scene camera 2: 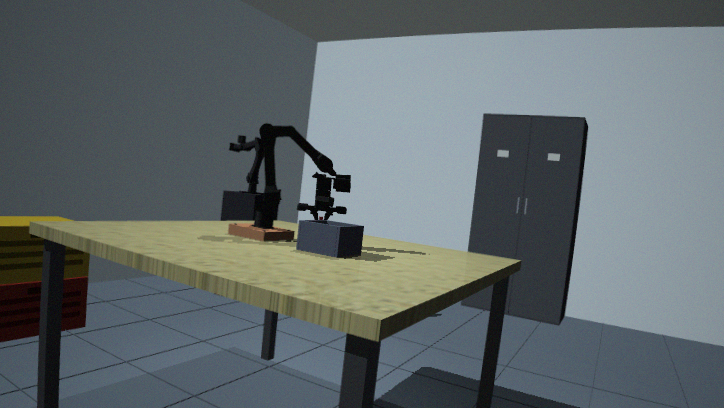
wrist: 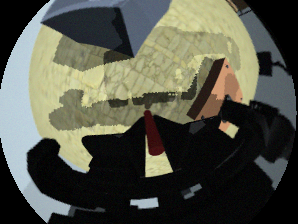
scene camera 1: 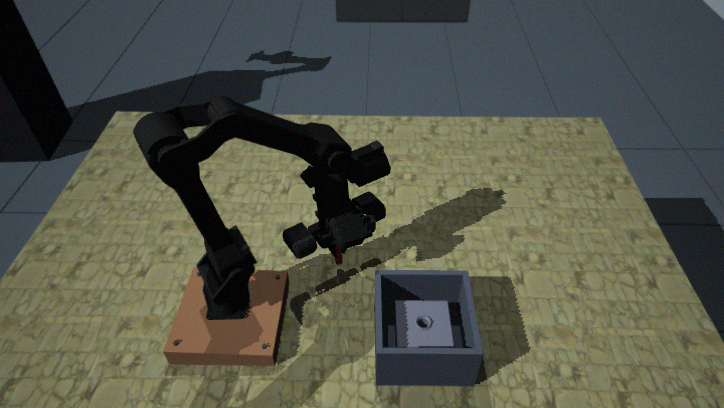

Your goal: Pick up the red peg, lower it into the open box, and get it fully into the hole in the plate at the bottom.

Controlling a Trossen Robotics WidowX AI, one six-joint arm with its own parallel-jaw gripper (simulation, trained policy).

In view: the gripper (scene camera 1: 338,254), a grey box (scene camera 2: 336,239) and a light grey plate (scene camera 1: 418,323).
The gripper is seen too in the wrist view (wrist: 148,118). Scene camera 2 misses the light grey plate, which is hidden by the grey box.
